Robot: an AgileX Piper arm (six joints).
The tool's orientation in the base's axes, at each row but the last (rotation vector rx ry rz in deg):
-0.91, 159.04, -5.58
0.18, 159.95, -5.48
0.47, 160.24, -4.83
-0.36, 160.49, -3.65
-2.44, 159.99, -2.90
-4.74, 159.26, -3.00
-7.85, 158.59, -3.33
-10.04, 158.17, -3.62
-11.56, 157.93, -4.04
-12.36, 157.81, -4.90
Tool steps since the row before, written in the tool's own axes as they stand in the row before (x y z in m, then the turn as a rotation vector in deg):
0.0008, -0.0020, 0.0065, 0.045, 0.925, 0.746
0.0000, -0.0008, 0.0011, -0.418, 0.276, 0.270
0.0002, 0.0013, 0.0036, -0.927, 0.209, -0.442
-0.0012, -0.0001, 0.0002, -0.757, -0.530, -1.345
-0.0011, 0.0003, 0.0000, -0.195, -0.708, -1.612
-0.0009, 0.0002, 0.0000, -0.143, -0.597, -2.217
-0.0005, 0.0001, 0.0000, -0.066, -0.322, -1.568
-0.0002, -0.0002, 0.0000, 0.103, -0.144, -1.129
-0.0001, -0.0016, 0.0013, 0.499, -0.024, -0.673
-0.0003, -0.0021, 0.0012, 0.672, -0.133, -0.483
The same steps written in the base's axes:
0.0016, -0.0024, -0.0062, 0.225, 0.873, -0.776
0.0004, -0.0009, -0.0010, 0.489, 0.261, -0.129
0.0010, 0.0011, -0.0035, 0.727, 0.239, 0.716
0.0012, -0.0001, 0.0002, 0.264, -0.462, 1.543
0.0010, 0.0003, 0.0004, -0.351, -0.652, 1.609
0.0008, 0.0003, 0.0003, -0.619, -0.529, 2.151
0.0005, 0.0002, 0.0002, -0.479, -0.278, 1.503
0.0002, -0.0002, 0.0001, -0.494, -0.133, 1.022
0.0008, -0.0016, -0.0010, -0.705, -0.084, 0.445
0.0010, -0.0021, -0.0008, -0.778, -0.225, 0.216

